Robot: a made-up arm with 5 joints. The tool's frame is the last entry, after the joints. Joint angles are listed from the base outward.
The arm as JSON. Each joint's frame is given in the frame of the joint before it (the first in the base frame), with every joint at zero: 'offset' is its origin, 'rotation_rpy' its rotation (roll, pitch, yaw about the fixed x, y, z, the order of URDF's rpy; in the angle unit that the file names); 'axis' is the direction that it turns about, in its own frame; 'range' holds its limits. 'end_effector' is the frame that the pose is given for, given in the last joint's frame.
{
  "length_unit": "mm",
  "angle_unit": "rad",
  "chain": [
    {
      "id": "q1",
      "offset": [
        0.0,
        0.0,
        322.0
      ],
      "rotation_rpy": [
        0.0,
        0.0,
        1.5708
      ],
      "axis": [
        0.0,
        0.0,
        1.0
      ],
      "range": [
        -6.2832,
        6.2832
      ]
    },
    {
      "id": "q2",
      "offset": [
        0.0,
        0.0,
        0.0
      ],
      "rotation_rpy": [
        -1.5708,
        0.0,
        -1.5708
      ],
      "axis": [
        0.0,
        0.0,
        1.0
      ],
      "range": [
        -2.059,
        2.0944
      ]
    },
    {
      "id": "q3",
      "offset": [
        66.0,
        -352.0,
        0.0
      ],
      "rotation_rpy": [
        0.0,
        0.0,
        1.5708
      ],
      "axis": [
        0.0,
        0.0,
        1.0
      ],
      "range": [
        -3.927,
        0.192
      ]
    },
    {
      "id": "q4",
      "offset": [
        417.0,
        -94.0,
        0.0
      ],
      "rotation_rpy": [
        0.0,
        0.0,
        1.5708
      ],
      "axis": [
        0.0,
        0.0,
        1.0
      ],
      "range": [
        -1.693,
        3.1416
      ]
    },
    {
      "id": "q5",
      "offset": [
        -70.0,
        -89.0,
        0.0
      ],
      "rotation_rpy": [
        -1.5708,
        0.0,
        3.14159
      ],
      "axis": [
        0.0,
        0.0,
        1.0
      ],
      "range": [
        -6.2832,
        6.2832
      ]
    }
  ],
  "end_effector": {
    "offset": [
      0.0,
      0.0,
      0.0
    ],
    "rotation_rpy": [
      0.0,
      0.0,
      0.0
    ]
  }
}
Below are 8 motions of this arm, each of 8 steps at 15 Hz.
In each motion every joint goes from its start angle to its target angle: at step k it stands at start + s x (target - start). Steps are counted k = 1, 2, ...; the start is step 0. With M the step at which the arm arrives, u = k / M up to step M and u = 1 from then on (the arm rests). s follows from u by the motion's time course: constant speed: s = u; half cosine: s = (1 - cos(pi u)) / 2; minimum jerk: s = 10 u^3 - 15 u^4 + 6 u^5.
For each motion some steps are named. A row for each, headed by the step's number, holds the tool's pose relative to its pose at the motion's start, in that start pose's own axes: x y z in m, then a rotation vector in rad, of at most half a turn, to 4 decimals.
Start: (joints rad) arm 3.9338 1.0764 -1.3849 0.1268 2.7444
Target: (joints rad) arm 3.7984 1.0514 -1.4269 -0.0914 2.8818
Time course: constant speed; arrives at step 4
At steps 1, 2, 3, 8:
1: -0.0027 -0.0251 -0.0100 0.0332 -0.0635 0.0674
2: -0.0041 -0.0503 -0.0207 0.0665 -0.1273 0.1342
3: -0.0040 -0.0756 -0.0320 0.0998 -0.1915 0.2002
8: -0.0026 -0.1008 -0.0440 0.1331 -0.2561 0.2652

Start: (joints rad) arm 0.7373 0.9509 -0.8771 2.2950 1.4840
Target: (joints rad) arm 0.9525 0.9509 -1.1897 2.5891 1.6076
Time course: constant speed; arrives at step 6
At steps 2, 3, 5, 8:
2: -0.0259 0.0342 -0.0240 0.0028 0.0505 0.0924
3: -0.0412 0.0514 -0.0340 0.0050 0.0759 0.1385
5: -0.0759 0.0857 -0.0495 0.0109 0.1268 0.2303
8: -0.0952 0.1026 -0.0549 0.0147 0.1524 0.2760

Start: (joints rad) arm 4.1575 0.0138 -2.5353 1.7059 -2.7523
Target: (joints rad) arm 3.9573 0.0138 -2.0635 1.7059 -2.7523
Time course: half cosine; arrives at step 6
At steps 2, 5, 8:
2: -0.0107 -0.0169 0.0554 0.0766 0.0961 0.0364
5: -0.0112 -0.0931 0.2001 0.2643 0.3660 0.1559
8: -0.0088 -0.1025 0.2133 0.2809 0.3930 0.1691

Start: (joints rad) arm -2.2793 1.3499 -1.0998 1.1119 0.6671
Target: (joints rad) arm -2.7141 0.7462 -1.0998 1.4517 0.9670
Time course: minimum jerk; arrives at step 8
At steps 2, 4, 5, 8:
2: -0.0029 0.0195 -0.0310 0.0513 -0.0065 0.0410
4: -0.0162 0.1207 -0.1314 0.2436 -0.0447 0.2082
5: -0.0273 0.1928 -0.1725 0.3491 -0.0757 0.3097
8: -0.0465 0.2900 -0.2046 0.4741 -0.1228 0.4396

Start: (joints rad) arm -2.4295 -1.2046 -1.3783 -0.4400 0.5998
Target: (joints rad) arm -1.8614 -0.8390 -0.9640 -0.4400 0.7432
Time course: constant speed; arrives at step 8
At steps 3, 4, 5, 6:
3: -0.1338 0.1052 0.0152 -0.1257 -0.2691 0.2597
4: -0.1845 0.1260 0.0100 -0.1593 -0.3647 0.3427
5: -0.2362 0.1395 -0.0002 -0.1887 -0.4632 0.4230
6: -0.2876 0.1456 -0.0153 -0.2139 -0.5646 0.5004

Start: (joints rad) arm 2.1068 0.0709 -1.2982 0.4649 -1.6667
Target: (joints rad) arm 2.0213 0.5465 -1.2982 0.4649 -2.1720
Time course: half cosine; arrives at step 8
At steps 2, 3, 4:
2: -0.0063 -0.0184 0.0444 0.0702 0.0010 -0.0646
3: -0.0134 -0.0425 0.0918 0.1476 0.0089 -0.1353
4: -0.0217 -0.0756 0.1452 0.2380 0.0274 -0.2172

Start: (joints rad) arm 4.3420 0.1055 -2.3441 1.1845 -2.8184
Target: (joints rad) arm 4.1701 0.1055 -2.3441 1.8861 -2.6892
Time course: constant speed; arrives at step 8
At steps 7, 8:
7: 0.0407 -0.0884 0.0194 0.3241 0.5314 0.2215
8: 0.0479 -0.1005 0.0182 0.3705 0.6063 0.2576

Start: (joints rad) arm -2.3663 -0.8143 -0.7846 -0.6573 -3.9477
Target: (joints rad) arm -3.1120 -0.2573 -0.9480 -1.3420 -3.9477
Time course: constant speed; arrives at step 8
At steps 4, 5, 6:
4: 0.1277 -0.0312 0.0271 0.2914 0.0959 -0.2566
5: 0.1631 -0.0458 0.0236 0.3594 0.1166 -0.3270
6: 0.1987 -0.0627 0.0153 0.4252 0.1361 -0.3999

